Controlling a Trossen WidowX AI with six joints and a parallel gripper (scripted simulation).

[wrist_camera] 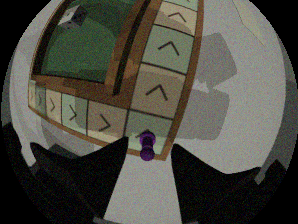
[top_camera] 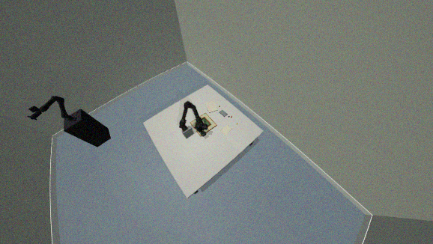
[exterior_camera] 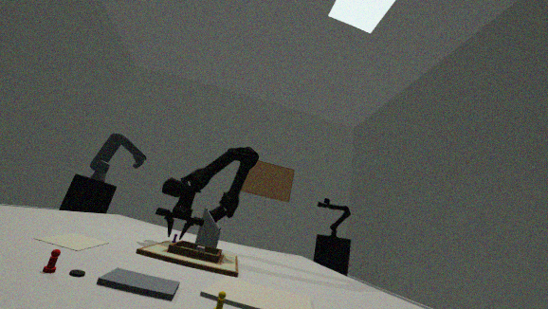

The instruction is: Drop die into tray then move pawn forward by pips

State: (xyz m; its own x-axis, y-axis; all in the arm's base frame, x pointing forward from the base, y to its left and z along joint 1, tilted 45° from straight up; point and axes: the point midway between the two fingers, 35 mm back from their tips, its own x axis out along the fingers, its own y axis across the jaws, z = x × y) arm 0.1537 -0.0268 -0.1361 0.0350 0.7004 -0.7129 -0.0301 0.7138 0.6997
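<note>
Right now the purple pawn is right at my gripper tip. From my gripper tip the other things lie so: grey die 13 cm ahead, 12 cm to the left; then green tray 12 cm ahead, 11 cm to the left, 2 cm below; then pale card 30 cm ahead, 18 cm to the right, 3 cm below.
</note>
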